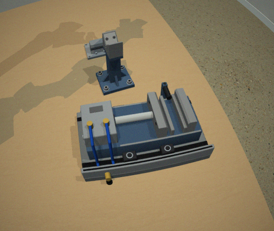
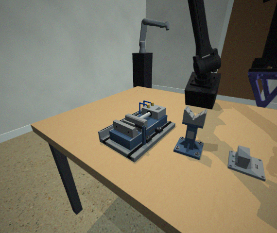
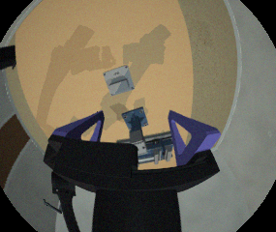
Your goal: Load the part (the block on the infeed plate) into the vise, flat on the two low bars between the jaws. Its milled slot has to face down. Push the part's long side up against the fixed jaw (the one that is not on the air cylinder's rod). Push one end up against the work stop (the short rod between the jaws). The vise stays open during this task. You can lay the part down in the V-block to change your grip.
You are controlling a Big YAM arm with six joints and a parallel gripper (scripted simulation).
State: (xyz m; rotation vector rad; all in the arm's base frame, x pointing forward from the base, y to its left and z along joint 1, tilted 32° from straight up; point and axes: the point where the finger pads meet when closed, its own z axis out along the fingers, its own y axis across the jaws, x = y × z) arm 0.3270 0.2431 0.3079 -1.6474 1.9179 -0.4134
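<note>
My gripper is now 40 mm past the grey part and 200 mm above it. The rest, counted from my hand: infeed plate: 40 mm behind, 20 mm to the left, 230 mm below; then v-block stand: 10 mm behind, 160 mm to the right, 170 mm below; then black work stop: 90 mm ahead, 310 mm to the right, 140 mm below.
</note>
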